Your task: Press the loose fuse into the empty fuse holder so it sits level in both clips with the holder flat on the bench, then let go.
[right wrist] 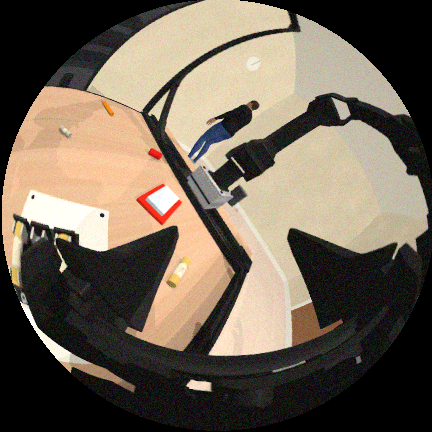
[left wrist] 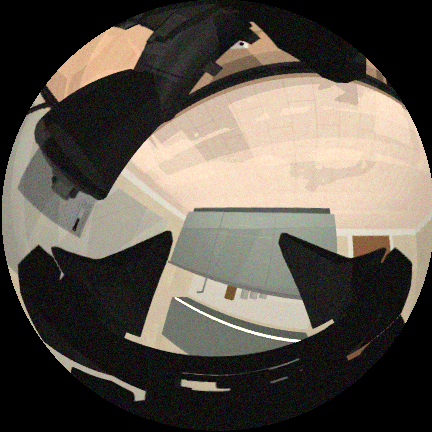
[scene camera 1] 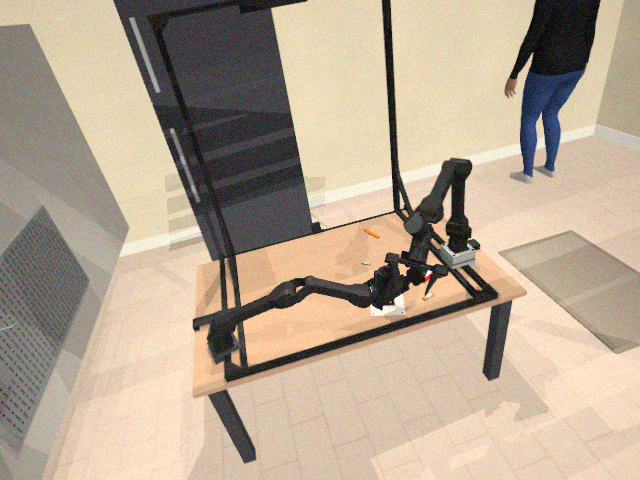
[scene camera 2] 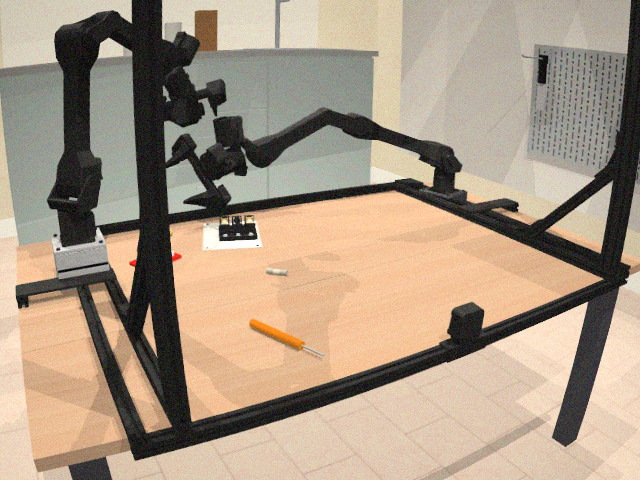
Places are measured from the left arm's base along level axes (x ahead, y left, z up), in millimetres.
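Where they show: left gripper, fingertip midpoint: [left wrist: 227,237] [scene camera 1: 409,292] [scene camera 2: 199,120]; right gripper, fingertip midpoint: [right wrist: 234,232] [scene camera 2: 172,184]; left arm's base, link origin: [right wrist: 218,181] [scene camera 1: 457,247] [scene camera 2: 77,239]; right arm's base, link origin: [scene camera 1: 223,344] [scene camera 2: 443,190].
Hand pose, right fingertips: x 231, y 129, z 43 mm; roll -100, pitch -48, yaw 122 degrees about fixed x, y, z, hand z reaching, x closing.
Each offset is from my right fingertips to the top centre of the thing. "pt": to the spot under its first point.
The loose fuse @(dy +9, dx -31, dz -106 mm) [scene camera 1: 428,296] [right wrist: 179,272], pale with yellow caps, lies on the bench beside the white board [scene camera 1: 393,312] [scene camera 2: 211,240] [right wrist: 65,205]. The black fuse holder @(pt dy -78, dx +117, dz -103 mm) [scene camera 2: 237,232] [right wrist: 39,232] sits on that board; a yellow-ended fuse seems to lie along its left edge in the right wrist view, partly hidden by a finger. My left gripper [scene camera 2: 200,114] [left wrist: 227,237] is open and empty, high above the board, close to the right arm. My right gripper [scene camera 2: 176,183] [right wrist: 234,232] is open and empty, lower, with its lower finger just above the holder in scene camera 2.
A red-rimmed tray @(dy -116, dx -77, dz -106 mm) [scene camera 1: 428,277] [right wrist: 143,201] lies near the loose fuse, a red cylinder @(dy -273, dx -124, dz -102 mm) [right wrist: 155,153] beyond it. A smaller white fuse @(dy -282, dx +112, dz -110 mm) [scene camera 1: 365,263] [scene camera 2: 276,271] [right wrist: 65,132] and an orange screwdriver @(dy -509, dx +17, dz -107 mm) [scene camera 1: 370,233] [scene camera 2: 276,334] [right wrist: 108,108] lie farther off. Black frame rails edge the bench.
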